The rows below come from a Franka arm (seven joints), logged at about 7 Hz.
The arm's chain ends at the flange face. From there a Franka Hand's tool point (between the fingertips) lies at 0.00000 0.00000 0.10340 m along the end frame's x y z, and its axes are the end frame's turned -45 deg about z.
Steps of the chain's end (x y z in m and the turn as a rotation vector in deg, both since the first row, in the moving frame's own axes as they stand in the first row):
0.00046 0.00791 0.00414 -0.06 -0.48 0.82
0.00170 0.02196 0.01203 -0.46 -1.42 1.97
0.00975 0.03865 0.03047 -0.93 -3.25 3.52
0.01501 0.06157 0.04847 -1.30 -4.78 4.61
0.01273 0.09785 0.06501 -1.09 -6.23 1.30
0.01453 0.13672 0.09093 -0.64 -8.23 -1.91
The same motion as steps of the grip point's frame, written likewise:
-0.00595 0.00538 0.00414 0.30 -0.38 0.82
-0.01670 0.01546 0.01199 0.68 -1.33 1.97
-0.02567 0.03110 0.03029 1.64 -2.96 3.52
-0.04049 0.04941 0.04808 2.46 -4.30 4.61
-0.06944 0.07154 0.06438 3.63 -5.18 1.30
-0.09784 0.09749 0.08986 5.37 -6.27 -1.91

